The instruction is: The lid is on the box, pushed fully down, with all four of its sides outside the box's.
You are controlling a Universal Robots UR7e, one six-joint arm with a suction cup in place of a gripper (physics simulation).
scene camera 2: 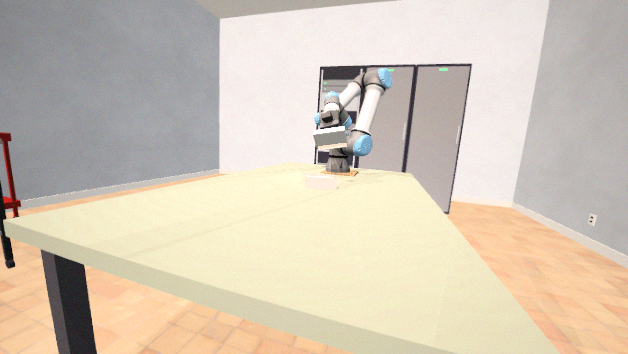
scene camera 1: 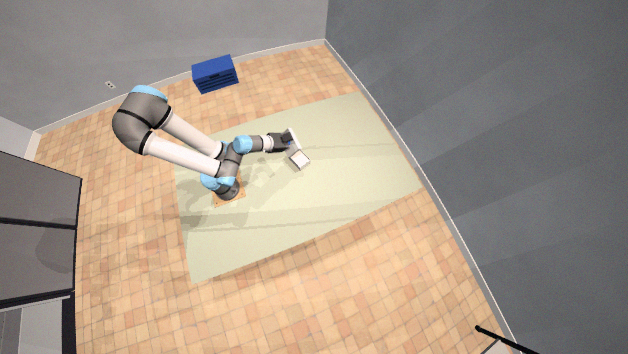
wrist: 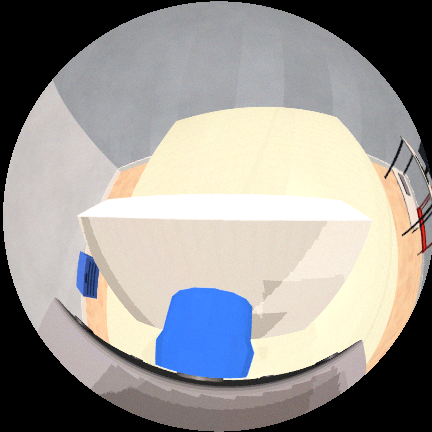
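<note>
My suction gripper [scene camera 1: 288, 143] [wrist: 210, 305] has its blue cup against the outer top face of the white lid [scene camera 1: 295, 139] [scene camera 2: 330, 137] [wrist: 200, 250] and holds it. The lid is tilted steeply, close to upright, and its hollow underside faces away from the arm, toward scene camera 2. It hangs in the air above the table, apart from the box. In scene camera 2 the lid hides the cup. The white box [scene camera 1: 300, 160] [scene camera 2: 321, 183] stands upright on the table with its open top up. The box does not show in the wrist view, where the lid covers much of the middle.
The pale green table [scene camera 1: 350, 175] [scene camera 2: 300, 240] [wrist: 260, 150] carries the arm's base on an orange-brown plate [scene camera 1: 218, 201] [scene camera 2: 354, 173], behind the box as seen from scene camera 2. A blue cabinet [scene camera 1: 215, 74] [wrist: 87, 276] stands on the floor by the wall.
</note>
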